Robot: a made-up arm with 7 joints.
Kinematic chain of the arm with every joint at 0, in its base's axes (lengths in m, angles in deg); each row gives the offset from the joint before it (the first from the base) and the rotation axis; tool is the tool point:
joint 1: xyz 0 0 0.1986 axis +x
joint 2: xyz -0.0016 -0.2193 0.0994 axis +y
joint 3: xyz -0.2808 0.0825 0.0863 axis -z
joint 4: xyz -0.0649 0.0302 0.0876 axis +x
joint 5: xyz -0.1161 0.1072 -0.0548 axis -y
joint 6: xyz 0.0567 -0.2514 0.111 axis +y
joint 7: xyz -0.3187 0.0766 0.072 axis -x
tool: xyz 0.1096 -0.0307 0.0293
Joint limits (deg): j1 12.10..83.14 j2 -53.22..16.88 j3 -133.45..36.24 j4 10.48..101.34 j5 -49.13..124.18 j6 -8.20..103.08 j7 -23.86..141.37
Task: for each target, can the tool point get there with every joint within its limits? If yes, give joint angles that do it. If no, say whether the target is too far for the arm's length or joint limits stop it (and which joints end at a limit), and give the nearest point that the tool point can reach.
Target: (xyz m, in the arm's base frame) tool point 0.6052 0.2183 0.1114
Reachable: no: joint limits stop it (at a limit: joint 1, joint 2, joint 3) | nearest point 0.1355 -0.1561 -0.0092 | short by 0.613 m
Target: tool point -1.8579 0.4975 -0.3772
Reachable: no: too far | nearest point -0.7941 0.1508 -0.0821 | short by 1.157 m
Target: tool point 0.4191 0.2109 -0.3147
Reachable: no: joint limits stop it (at a limit: joint 1, joint 2, joint 5) | nearest point 0.0604 0.0022 -0.2294 | short by 0.424 m
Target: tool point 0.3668 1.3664 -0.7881
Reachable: no: too far | nearest point -0.2650 0.3934 -0.2698 | short by 1.271 m
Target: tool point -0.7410 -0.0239 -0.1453
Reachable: yes | joints 45.97 -31.22 -13.59 77.56 94.83 72.14 42.08
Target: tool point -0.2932 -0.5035 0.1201
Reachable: yes | joints 56.60 -6.04 -19.84 48.87 -21.87 48.85 68.43
